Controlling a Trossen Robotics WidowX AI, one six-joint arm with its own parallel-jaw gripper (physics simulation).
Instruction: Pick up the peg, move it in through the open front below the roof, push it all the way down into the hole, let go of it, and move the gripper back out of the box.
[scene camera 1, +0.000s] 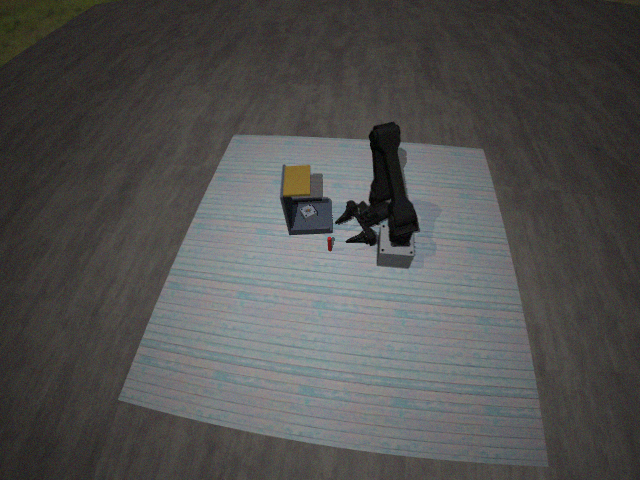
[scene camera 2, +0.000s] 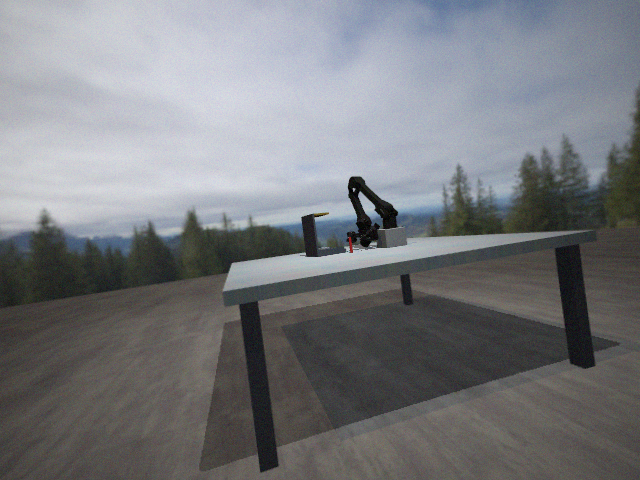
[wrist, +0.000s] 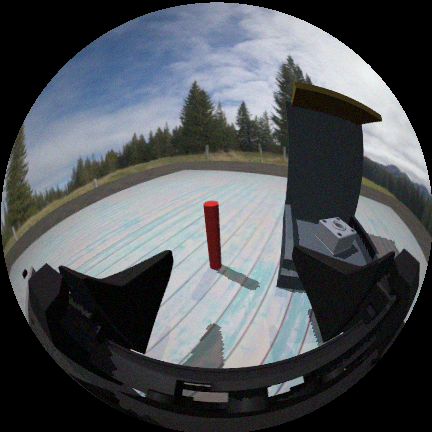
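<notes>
A red peg stands upright on the table, beside the box. My gripper is open, with nothing between its fingers. It is low over the table, and in the wrist view the peg stands ahead, between the two fingertips in the picture and beyond them. The dark box has a tall back wall and a yellow roof. A light grey block with the hole sits on the box floor. In the wrist view the right finger covers part of the box floor.
The box has a low rim on the side near the peg. The right finger is close to this rim in the wrist view. The arm's grey base stands behind the gripper on the light striped table top.
</notes>
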